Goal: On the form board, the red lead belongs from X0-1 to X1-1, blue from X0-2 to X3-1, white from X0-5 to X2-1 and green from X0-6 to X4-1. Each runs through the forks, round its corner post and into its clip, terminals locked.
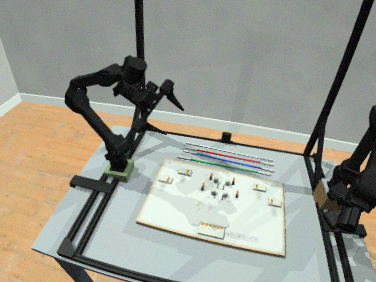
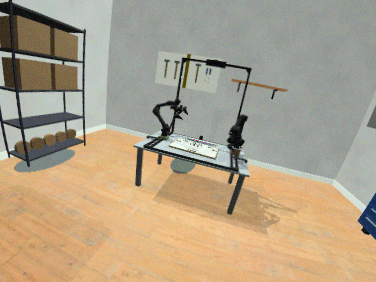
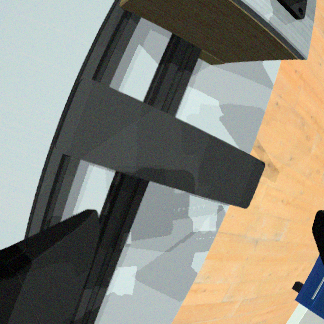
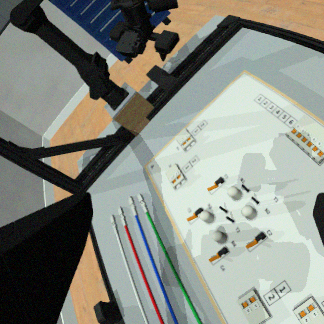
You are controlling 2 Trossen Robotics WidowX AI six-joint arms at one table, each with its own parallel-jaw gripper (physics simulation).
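Places are measured from the left arm's base along level axes (x ahead, y left, z up), in metres.
Pixels of known places: left gripper, fingertip midpoint: [image 2: 237,150] [image 3: 212,223] [image 4: 149,55]; right gripper, fingertip midpoint: [image 1: 175,122] [image 2: 185,117] [image 4: 209,205]; left arm's base at its link origin: [image 2: 236,147] [image 4: 118,98]; right arm's base at its link origin: [image 1: 118,166] [image 2: 164,135].
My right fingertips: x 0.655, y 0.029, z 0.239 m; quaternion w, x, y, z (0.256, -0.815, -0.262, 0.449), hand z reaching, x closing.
Ahead of a thing's pixels: the offset from my right fingertips to its middle. "*": to the spot under its first point.
The white form board {dx -0.176, dy +0.031, dz -0.331 m} [image 1: 173,212] [image 4: 251,128] [image 2: 209,152] lies on the table with its clips, forks and posts bare. The six-way connector {* dx -0.160, dy +0.163, dz -0.312 m} [image 1: 211,229] [image 4: 308,141] sits at its front edge. Four leads lie straight and side by side on the table behind the board: white {* dx -0.225, dy -0.289, dz -0.334 m} [image 1: 229,151] [image 4: 128,267], red {* dx -0.225, dy -0.254, dz -0.335 m} [image 1: 229,156] [image 4: 140,263], blue {* dx -0.225, dy -0.220, dz -0.336 m} [image 1: 229,161] [image 4: 153,260] and green {* dx -0.211, dy -0.183, dz -0.335 m} [image 1: 226,166] [image 4: 171,260]. My right gripper [image 1: 174,121] [image 2: 182,113] [image 4: 209,205] is open and empty, high above the table's back left corner. My left gripper [image 3: 212,223] [image 4: 149,55] is open and empty, folded low over its own base at the table's side edge.
Black frame rails run round the table. A small black block [image 1: 226,136] sits on the back rail. The right arm stands on a green base [image 1: 120,172], the left arm on a brown one [image 4: 134,113] [image 3: 209,29]. A shelf rack [image 2: 84,84] stands far off.
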